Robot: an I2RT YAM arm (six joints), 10 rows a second.
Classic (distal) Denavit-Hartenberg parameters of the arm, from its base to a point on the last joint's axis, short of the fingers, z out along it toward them. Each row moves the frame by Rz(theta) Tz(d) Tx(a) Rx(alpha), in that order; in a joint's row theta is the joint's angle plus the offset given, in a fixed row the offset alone. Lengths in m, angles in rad.
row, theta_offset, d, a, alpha
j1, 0, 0.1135, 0.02, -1.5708
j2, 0, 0, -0.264, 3.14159
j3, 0.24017, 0, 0.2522, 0
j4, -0.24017, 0, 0.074, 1.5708
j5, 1.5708, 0, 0, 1.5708
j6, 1.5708, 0.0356, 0, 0
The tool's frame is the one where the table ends.
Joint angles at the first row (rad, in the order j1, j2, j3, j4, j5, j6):
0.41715 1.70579 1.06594 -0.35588 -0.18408 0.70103
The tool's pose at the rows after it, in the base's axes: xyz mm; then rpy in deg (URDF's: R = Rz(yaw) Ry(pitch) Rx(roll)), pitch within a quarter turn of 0, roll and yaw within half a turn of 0:
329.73, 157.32, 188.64, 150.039, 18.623, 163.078
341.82, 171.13, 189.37, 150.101, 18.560, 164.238
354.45, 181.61, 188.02, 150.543, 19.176, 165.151
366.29, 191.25, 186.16, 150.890, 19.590, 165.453
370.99, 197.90, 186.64, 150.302, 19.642, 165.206
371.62, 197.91, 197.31, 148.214, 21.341, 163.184
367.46, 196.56, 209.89, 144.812, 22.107, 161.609
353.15, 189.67, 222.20, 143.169, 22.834, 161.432
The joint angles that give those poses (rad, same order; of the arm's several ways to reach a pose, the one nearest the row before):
0.42645 1.76544 1.14871 -0.37428 -0.19327 0.69192
0.44627 1.82529 1.22699 -0.39423 -0.19328 0.69182
0.45712 1.88355 1.29756 -0.40498 -0.18417 0.68261
0.46633 1.93869 1.36511 -0.41572 -0.17334 0.68261
0.47543 1.96184 1.39744 -0.41570 -0.17334 0.69476
0.47554 1.93919 1.39746 -0.38978 -0.16413 0.71627
0.47555 1.89770 1.37761 -0.35905 -0.18407 0.73928
0.47554 1.82107 1.31959 -0.34981 -0.19634 0.73939

